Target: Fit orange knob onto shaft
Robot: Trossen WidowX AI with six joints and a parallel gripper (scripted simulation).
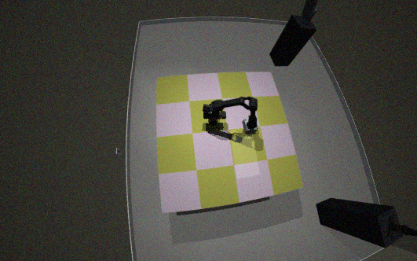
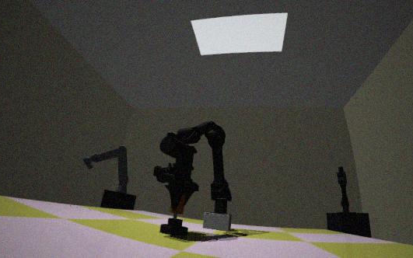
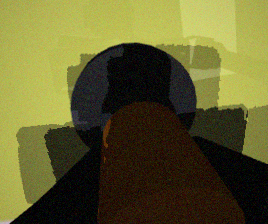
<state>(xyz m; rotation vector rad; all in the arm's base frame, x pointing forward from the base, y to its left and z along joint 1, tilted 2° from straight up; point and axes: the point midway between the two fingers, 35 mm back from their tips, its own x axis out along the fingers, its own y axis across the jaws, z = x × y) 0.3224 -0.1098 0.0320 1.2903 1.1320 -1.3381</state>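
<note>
The round dark pedestal is 4 cm below my gripper tip. From my gripper tip the other things lie so: orange knob: 3 cm above.
</note>
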